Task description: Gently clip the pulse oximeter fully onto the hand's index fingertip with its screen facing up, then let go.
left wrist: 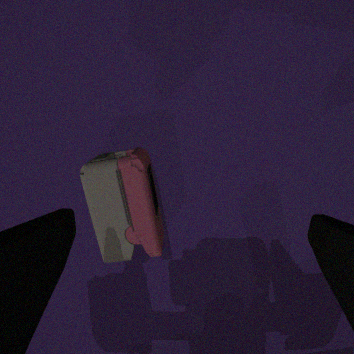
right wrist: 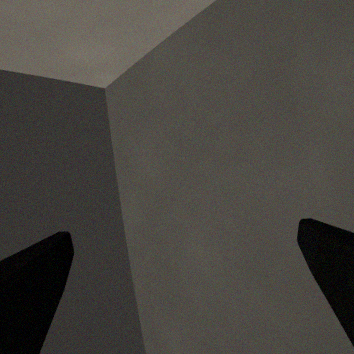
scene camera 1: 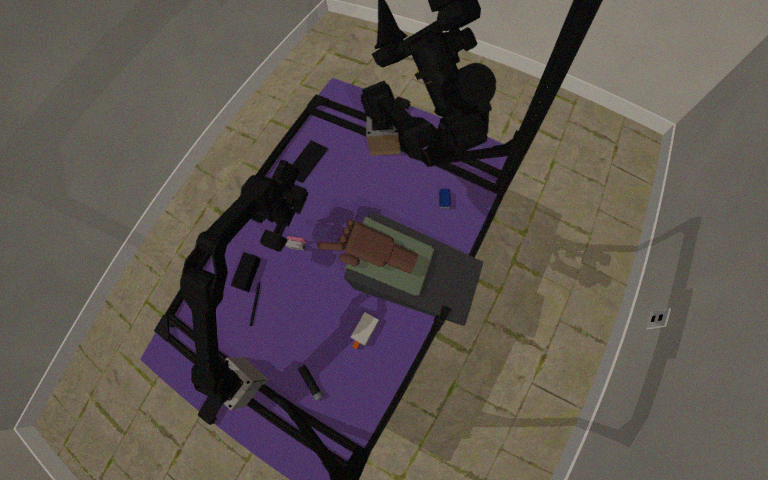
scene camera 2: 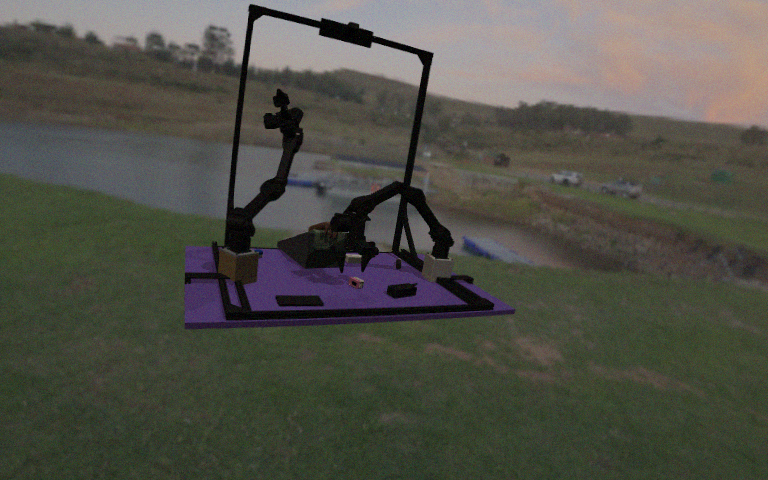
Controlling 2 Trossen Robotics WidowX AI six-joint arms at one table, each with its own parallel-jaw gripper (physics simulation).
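Frame: origin at the left arm's base, x ahead, y left, z up, level; millimetres.
Where they show: left gripper, fingertip midpoint: (left wrist: 194, 223) (scene camera 1: 292, 226) (scene camera 2: 352, 272); right gripper, fingertip midpoint: (right wrist: 186, 236) (scene camera 2: 280, 97); left arm's base at its link origin: (scene camera 1: 228, 383) (scene camera 2: 439, 256); right arm's base at its link origin: (scene camera 1: 382, 121) (scene camera 2: 239, 250).
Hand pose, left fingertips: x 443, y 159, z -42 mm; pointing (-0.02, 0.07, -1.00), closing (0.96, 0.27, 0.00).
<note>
Things, the pixels of their top centre, and the offset from my left fingertips. "pt": a spot on its surface instead.
- pulse oximeter at its top centre: (left wrist: 121, 215) (scene camera 1: 294, 241) (scene camera 2: 356, 278) dx -28, dy -20, dz -32 mm
- green pad at a spot on its surface: (scene camera 1: 421, 283) pt dx +75, dy -405, dz +36 mm
- dark grey wedge at a spot on its surface: (scene camera 1: 455, 288) pt dx +127, dy -484, dz -16 mm
- flat black slab at its top centre: (scene camera 2: 299, 299) (scene camera 1: 306, 160) dx +213, dy +153, dz -55 mm
- black box at its top centre: (scene camera 1: 243, 270) (scene camera 2: 402, 286) dx -194, dy +52, dz -28 mm
- thin black stick at its top centre: (scene camera 1: 254, 302) dx -248, dy -32, dz -54 mm
- white box at its top centre: (scene camera 1: 362, 331) (scene camera 2: 356, 255) dx -114, dy -347, dz -35 mm
- black cylinder at its top centre: (scene camera 1: 309, 383) dx -316, dy -314, dz -36 mm
- blue block at its top centre: (scene camera 1: 445, 196) dx +348, dy -307, dz -31 mm
The pulse oximeter (scene camera 1: 295, 243) (scene camera 2: 355, 282) (left wrist: 140, 210), pink and pale grey, lies on the purple table off the hand's index fingertip. In the left wrist view its dark screen shows edge-on at the right side. The brown hand (scene camera 1: 370, 243) (scene camera 2: 321, 226) rests on a green pad, its index finger (scene camera 1: 328, 246) pointing towards the oximeter. My left gripper (scene camera 2: 353, 270) (left wrist: 194, 223) is open above the table by the oximeter, which appears nearer the left-hand finger in its wrist view. My right gripper (scene camera 2: 280, 96) (right wrist: 186, 236) is open and empty, raised high, facing the walls.
The green pad (scene camera 1: 421, 283) lies on a dark grey wedge (scene camera 1: 455, 288). A flat black slab (scene camera 1: 310, 160) (scene camera 2: 299, 300), a black box (scene camera 1: 245, 271) (scene camera 2: 401, 290), a thin black stick (scene camera 1: 256, 303), a white box (scene camera 1: 365, 328), a black cylinder (scene camera 1: 309, 382) and a blue block (scene camera 1: 445, 198) lie around.
</note>
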